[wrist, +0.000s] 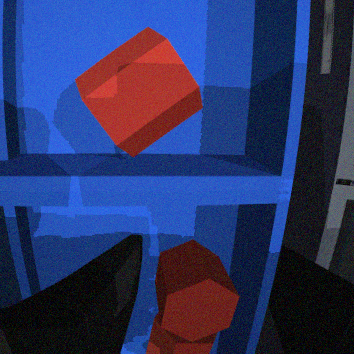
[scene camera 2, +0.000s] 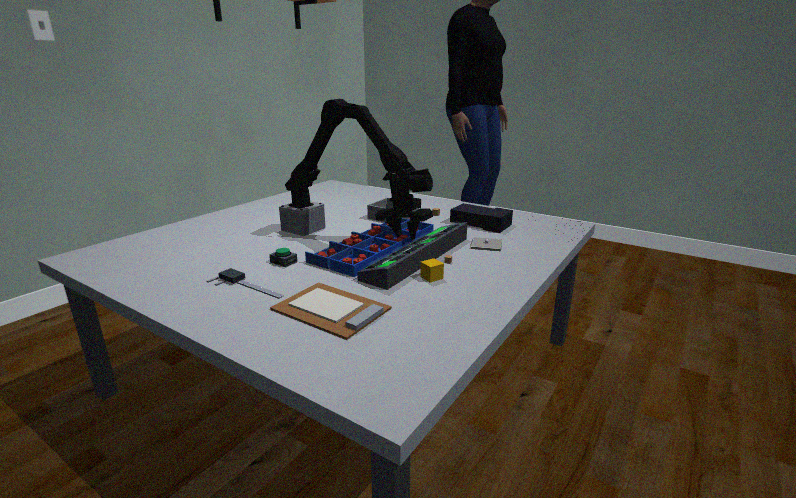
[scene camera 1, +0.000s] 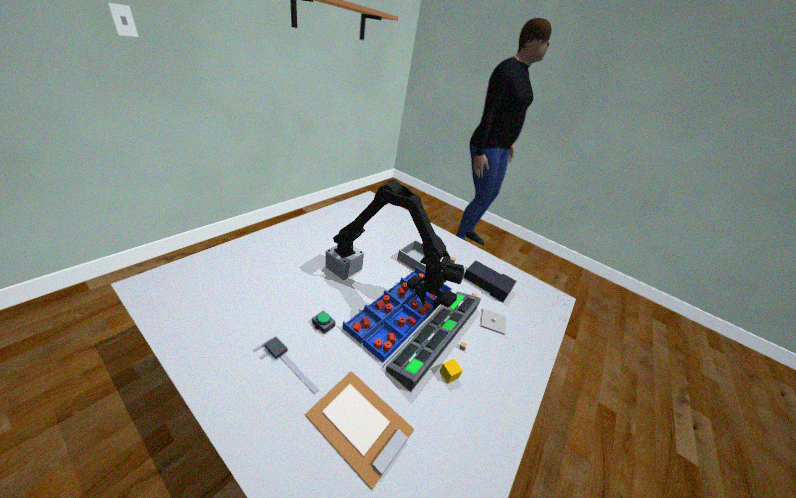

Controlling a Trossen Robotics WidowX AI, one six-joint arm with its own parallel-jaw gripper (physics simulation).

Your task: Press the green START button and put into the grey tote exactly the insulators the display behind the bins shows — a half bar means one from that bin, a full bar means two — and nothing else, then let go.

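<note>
My gripper (scene camera 1: 433,300) (scene camera 2: 406,233) (wrist: 201,248) is partly open and low over the far blue bins beside the display. In the wrist view, a red insulator (wrist: 200,307) stands between the fingers, above another; neither is gripped. One red insulator (wrist: 140,92) lies in the adjoining compartment. The blue bins (scene camera 1: 370,350) (scene camera 2: 328,265) hold several insulators. The dark display (scene camera 1: 434,357) (scene camera 2: 410,263) runs alongside, with green bars, partly hidden by my gripper. The green START button (scene camera 1: 323,317) (scene camera 2: 282,251) is on its black base. The grey tote (scene camera 1: 407,262) (scene camera 2: 378,214) is behind the arm; its contents are unclear.
A yellow cube (scene camera 1: 450,370) (scene camera 2: 432,270) and small wooden cube (scene camera 1: 463,345) (scene camera 2: 448,258) are beside the display. A black box (scene camera 1: 490,280) (scene camera 2: 481,218) stands beyond it. A clipboard (scene camera 1: 334,422) and caliper (scene camera 1: 299,374) lie nearer the camera. A person (scene camera 1: 503,105) stands behind the table.
</note>
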